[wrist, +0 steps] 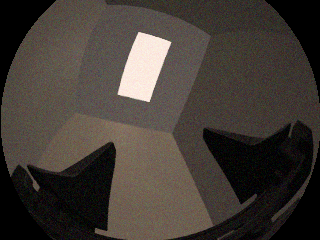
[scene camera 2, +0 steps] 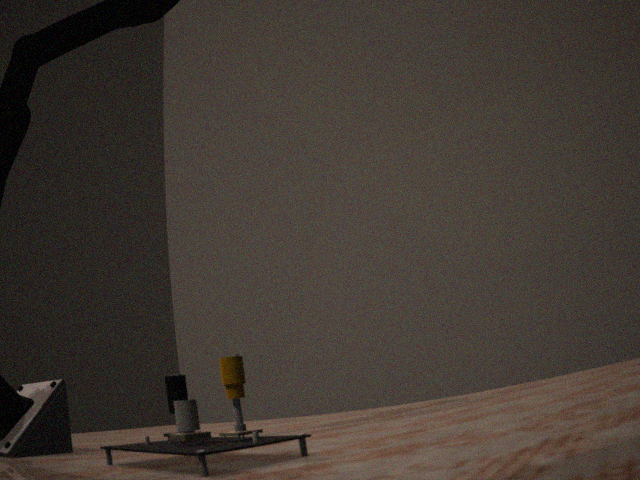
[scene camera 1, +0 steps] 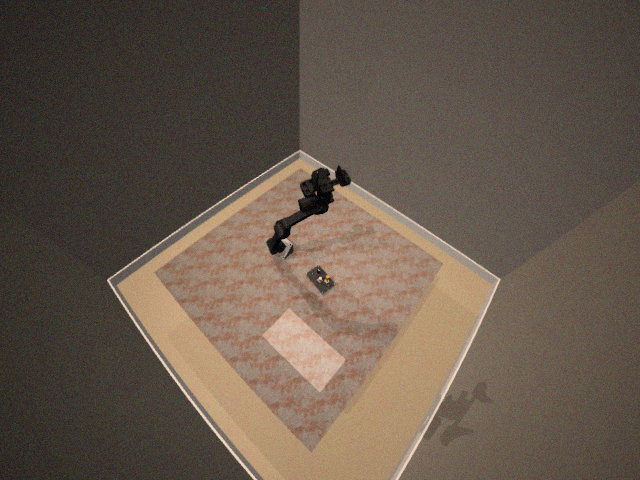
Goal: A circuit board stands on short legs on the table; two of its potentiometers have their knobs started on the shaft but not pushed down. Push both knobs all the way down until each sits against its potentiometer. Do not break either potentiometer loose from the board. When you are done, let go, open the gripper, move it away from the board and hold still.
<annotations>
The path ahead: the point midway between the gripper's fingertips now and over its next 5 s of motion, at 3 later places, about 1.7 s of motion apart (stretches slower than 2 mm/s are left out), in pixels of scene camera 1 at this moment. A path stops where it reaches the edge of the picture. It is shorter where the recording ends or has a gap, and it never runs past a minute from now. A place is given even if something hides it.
My gripper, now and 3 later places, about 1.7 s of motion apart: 328, 169; 381, 206; 349, 253; 318, 269
</annotations>
